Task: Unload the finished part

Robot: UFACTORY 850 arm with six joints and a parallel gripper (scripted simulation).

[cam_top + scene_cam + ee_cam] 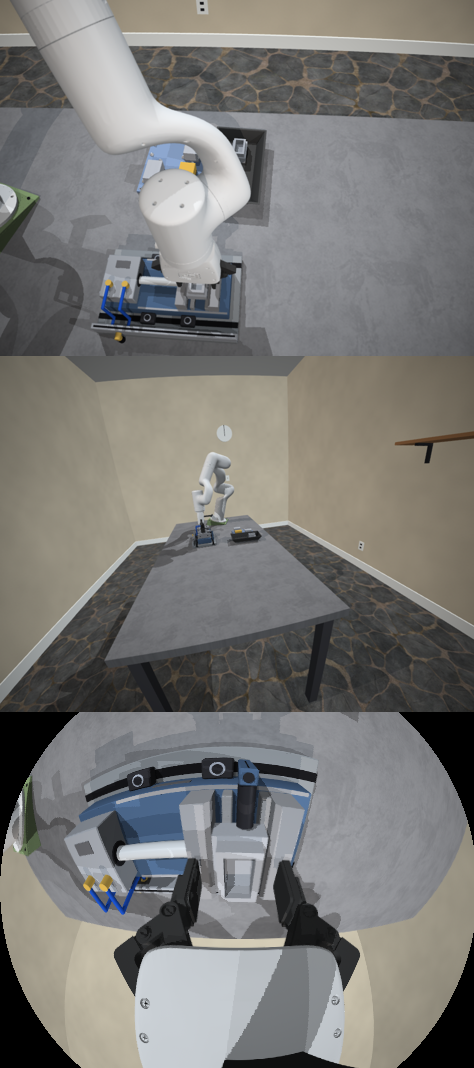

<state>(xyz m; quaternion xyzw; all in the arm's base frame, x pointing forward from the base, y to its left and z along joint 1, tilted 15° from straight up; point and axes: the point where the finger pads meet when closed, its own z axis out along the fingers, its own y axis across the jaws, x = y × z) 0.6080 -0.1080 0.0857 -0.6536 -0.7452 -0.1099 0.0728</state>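
The white cylinder rod lies 80 mm behind my hand, 40 mm below it and 10 mm to the right of it. The rest, counted from my hand: vise base 80 mm below, 70 mm behind, 10 mm to the right; then blue fixture plate 330 mm to the left, 160 mm behind, 120 mm below; then brass block 290 mm to the left, 110 mm behind, 100 mm below.
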